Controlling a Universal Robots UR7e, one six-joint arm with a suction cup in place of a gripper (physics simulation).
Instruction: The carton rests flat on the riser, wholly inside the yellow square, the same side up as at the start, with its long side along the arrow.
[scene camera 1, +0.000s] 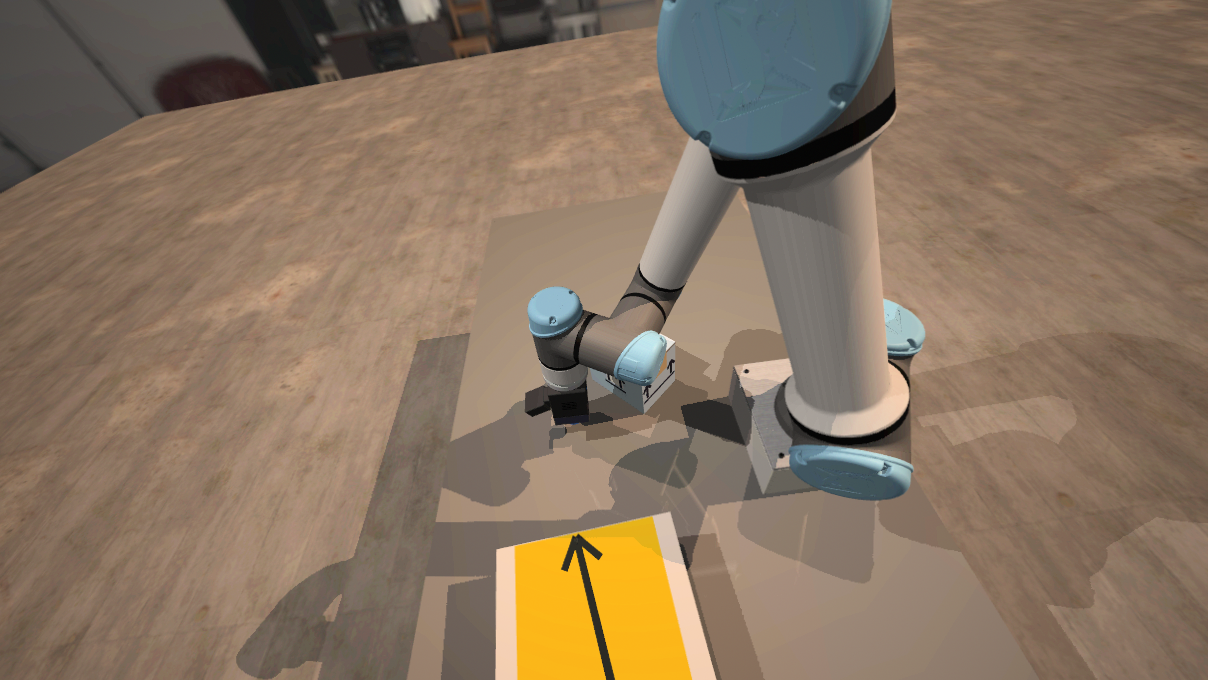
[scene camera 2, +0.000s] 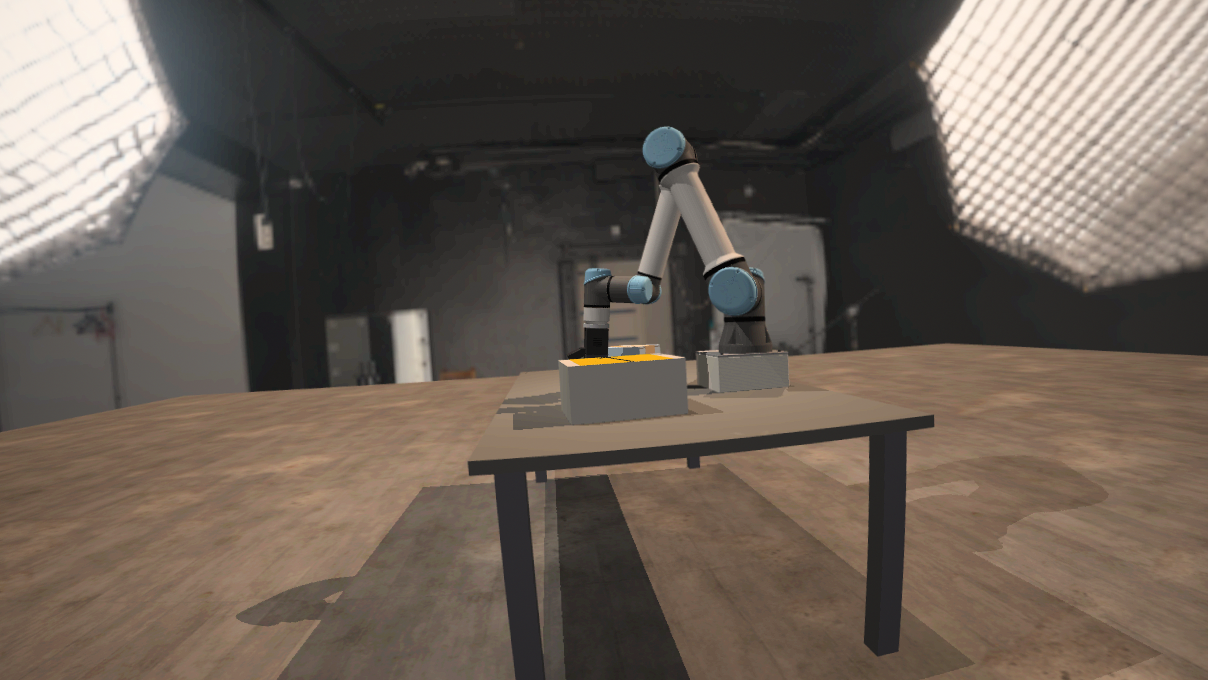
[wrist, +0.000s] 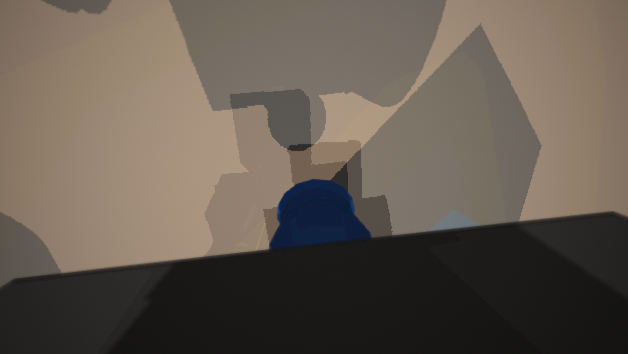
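The white carton with small black arrow marks lies on the grey table, partly hidden by the arm's wrist joint. My suction cup hangs just left of the carton over bare table top and touches nothing. In the wrist view only a pale corner of the carton shows to the right of the blue cup. The riser stands at the table's front, with the yellow square and the black arrow on top. The square holds nothing.
The arm's base stands on a grey pedestal to the right of the carton. The upper arm leans across the view above the table. Hard shadows lie across the table top between the carton and the riser.
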